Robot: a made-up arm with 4 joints. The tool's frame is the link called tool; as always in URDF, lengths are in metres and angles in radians.
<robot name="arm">
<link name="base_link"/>
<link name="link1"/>
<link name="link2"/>
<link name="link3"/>
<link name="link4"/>
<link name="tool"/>
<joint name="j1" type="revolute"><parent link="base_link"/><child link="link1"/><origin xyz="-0.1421 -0.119 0.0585" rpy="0 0 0"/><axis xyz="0.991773 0.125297 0.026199"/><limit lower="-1.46" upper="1.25"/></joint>
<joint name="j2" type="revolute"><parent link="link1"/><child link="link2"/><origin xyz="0.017 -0.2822 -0.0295" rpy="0 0 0"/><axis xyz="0 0 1"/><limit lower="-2.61" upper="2.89"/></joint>
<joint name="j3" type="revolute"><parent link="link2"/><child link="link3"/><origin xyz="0.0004 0.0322 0.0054" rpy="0 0 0"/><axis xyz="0.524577 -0.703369 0.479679"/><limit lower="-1.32" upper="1.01"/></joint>
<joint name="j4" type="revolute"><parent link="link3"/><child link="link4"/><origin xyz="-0.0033 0.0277 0.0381" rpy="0 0 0"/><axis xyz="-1 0 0"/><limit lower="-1.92" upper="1.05"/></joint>
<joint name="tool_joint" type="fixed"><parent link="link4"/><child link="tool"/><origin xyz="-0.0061 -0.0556 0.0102" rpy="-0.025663 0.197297 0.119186"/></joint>
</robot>
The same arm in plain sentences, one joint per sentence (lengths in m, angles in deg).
The arm has four revolute joints in a row. What follows holds with every joint at zero, and every direction is one of the base frame's.
The first joint sits 0.1421 m along -x and 0.119 m along -y and 0.0585 m along +z from the base frame's origin and turns about the direction (0.991773, 0.125297, 0.026199), from -83.65 to 71.62 deg.
The second joint sits 0.017 m along +x and 0.2822 m along -y and 0.0295 m along -z from the first joint and turns about +z, from -149.54 to 165.58 deg.
The third joint sits 0.0004 m along +x and 0.0322 m along +y and 0.0054 m along +z from the second joint and turns about the direction (0.524577, -0.703369, 0.479679), from -75.63 to 57.87 deg.
The fourth joint sits 0.0033 m along -x and 0.0277 m along +y and 0.0381 m along +z from the third joint and turns about -x, from -110.01 to 60.16 deg.
The tool frame, which is the frame that the pose is given for, sits 0.0061 m along -x and 0.0556 m along -y and 0.0102 m along +z from the fourth joint; its axes are the base frame's turned by roll -1.47, pitch 11.3 and yaw 6.83 deg (as in URDF: about the fixed x, then y, then z).

